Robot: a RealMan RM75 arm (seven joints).
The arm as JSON. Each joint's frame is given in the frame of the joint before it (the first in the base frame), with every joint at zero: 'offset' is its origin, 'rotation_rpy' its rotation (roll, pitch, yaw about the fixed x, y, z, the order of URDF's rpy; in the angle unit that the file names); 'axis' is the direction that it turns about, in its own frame. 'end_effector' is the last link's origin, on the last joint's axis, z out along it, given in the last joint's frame.
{
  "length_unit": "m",
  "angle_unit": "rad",
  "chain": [
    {
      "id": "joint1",
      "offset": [
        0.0,
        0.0,
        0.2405
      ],
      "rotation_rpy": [
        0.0,
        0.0,
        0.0
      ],
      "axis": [
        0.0,
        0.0,
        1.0
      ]
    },
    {
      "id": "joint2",
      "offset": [
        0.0,
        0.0,
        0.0
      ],
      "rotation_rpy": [
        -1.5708,
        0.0,
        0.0
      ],
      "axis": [
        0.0,
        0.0,
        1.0
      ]
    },
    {
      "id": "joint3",
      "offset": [
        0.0,
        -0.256,
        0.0
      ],
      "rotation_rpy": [
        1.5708,
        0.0,
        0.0
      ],
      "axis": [
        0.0,
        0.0,
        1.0
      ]
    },
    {
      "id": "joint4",
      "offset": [
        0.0,
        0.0,
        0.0
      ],
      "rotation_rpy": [
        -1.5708,
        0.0,
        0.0
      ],
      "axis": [
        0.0,
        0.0,
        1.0
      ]
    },
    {
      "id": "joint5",
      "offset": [
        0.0,
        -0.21,
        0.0
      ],
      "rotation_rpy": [
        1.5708,
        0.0,
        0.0
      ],
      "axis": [
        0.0,
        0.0,
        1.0
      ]
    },
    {
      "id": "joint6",
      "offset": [
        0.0,
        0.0,
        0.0
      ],
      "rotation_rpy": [
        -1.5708,
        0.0,
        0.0
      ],
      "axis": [
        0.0,
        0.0,
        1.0
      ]
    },
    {
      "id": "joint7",
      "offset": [
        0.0,
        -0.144,
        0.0
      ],
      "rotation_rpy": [
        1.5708,
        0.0,
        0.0
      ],
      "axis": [
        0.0,
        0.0,
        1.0
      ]
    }
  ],
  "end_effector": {
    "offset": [
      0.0,
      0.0,
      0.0
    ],
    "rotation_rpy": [
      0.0,
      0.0,
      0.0
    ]
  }
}
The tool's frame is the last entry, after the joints.
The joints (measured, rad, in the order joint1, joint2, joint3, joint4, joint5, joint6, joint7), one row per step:
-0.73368 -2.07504 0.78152 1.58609 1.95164 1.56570 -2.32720
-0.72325 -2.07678 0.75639 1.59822 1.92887 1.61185 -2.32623
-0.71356 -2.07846 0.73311 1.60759 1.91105 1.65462 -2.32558
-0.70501 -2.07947 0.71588 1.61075 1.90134 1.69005 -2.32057
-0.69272 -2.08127 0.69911 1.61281 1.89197 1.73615 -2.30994
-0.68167 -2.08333 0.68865 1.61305 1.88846 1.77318 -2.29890
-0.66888 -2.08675 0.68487 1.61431 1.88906 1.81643 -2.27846
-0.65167 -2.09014 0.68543 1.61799 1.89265 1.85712 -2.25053
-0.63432 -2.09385 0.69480 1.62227 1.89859 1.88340 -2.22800
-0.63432 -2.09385 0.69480 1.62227 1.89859 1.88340 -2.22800
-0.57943 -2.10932 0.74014 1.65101 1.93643 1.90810 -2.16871
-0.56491 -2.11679 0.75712 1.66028 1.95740 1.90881 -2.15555
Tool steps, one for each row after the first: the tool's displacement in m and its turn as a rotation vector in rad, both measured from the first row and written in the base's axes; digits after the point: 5 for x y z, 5 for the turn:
-0.00381 -0.00728 0.00295 -0.02049 -0.00791 -0.01017
-0.00801 -0.01384 0.00528 -0.03958 -0.01293 -0.01692
-0.01270 -0.01876 0.00616 -0.05651 -0.01131 -0.02070
-0.01909 -0.02524 0.00571 -0.08150 -0.00313 -0.02738
-0.02483 -0.03046 0.00434 -0.10327 0.00754 -0.03173
-0.03079 -0.03679 0.00093 -0.13072 0.03022 -0.04432
-0.03766 -0.04350 -0.00274 -0.15423 0.05927 -0.05937
-0.04319 -0.04881 -0.00697 -0.17371 0.08558 -0.06948
-0.04319 -0.04881 -0.00697 -0.17371 0.08558 -0.06948
-0.05666 -0.05959 -0.01893 -0.19287 0.16377 -0.07971
-0.06020 -0.06180 -0.02357 -0.19804 0.18860 -0.07516

